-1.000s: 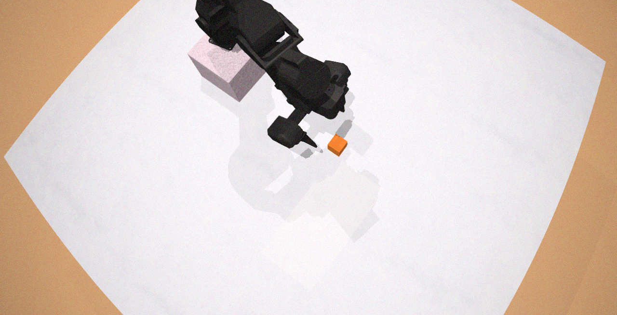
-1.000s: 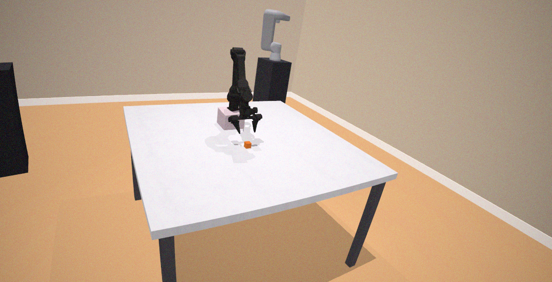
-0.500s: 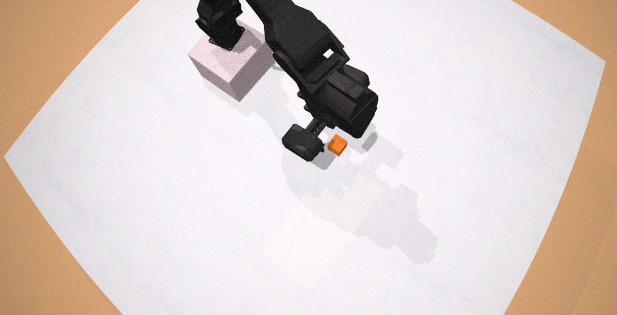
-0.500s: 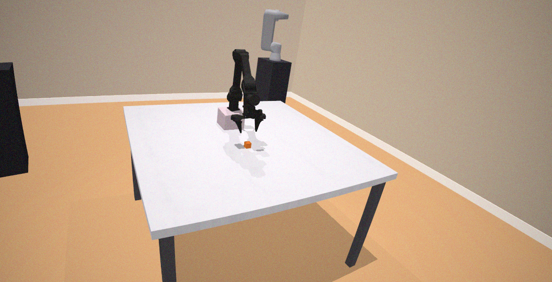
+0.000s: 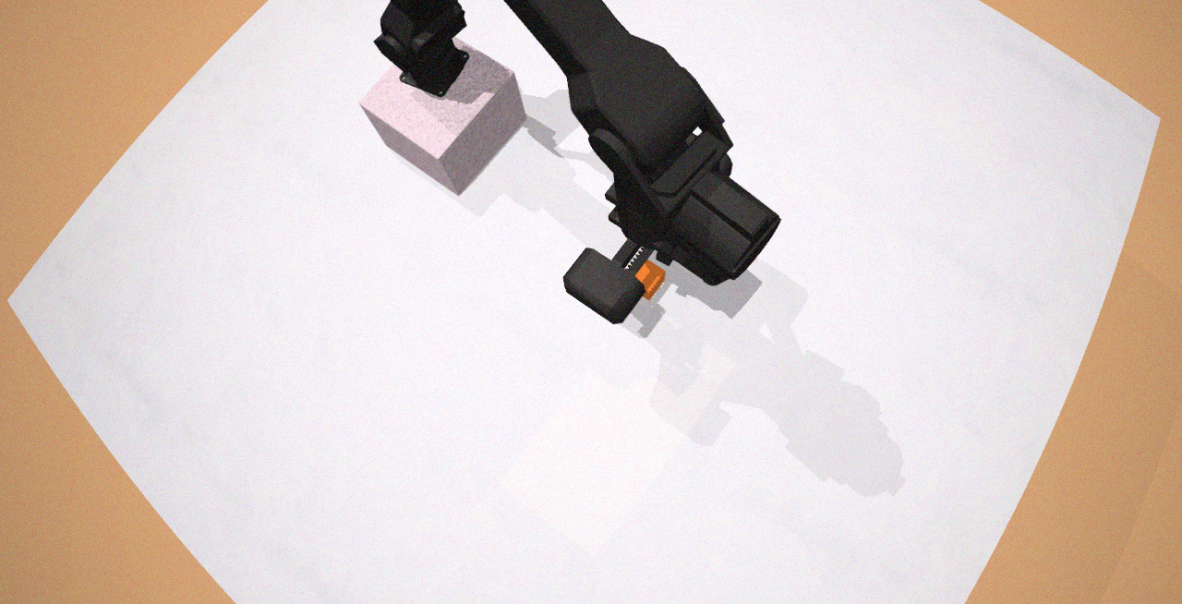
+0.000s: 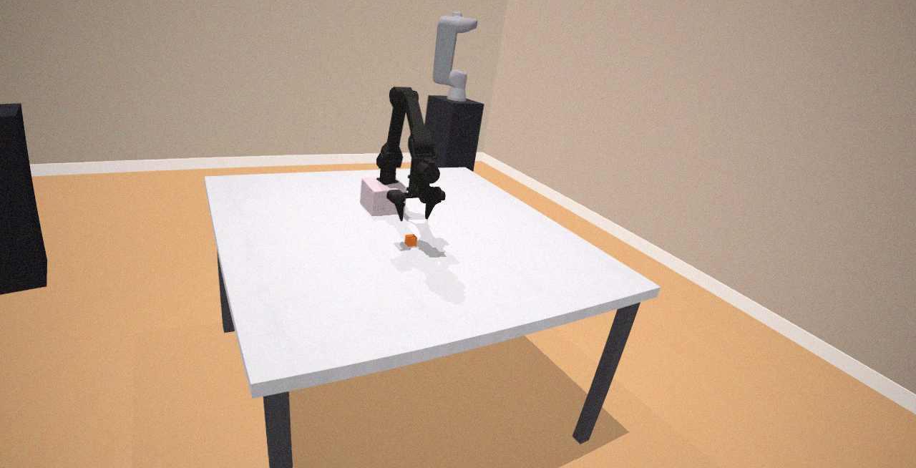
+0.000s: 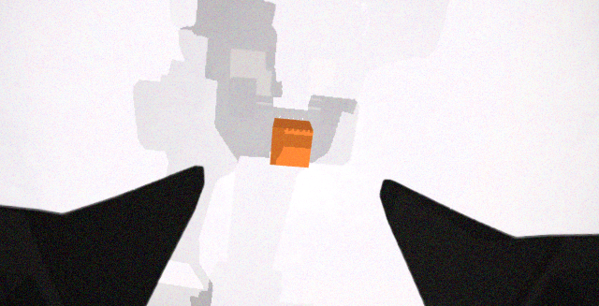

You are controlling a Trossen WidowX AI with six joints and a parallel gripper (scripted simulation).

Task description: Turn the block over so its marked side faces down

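The block lies 80 mm below my gripper tip and 10 mm behind it.
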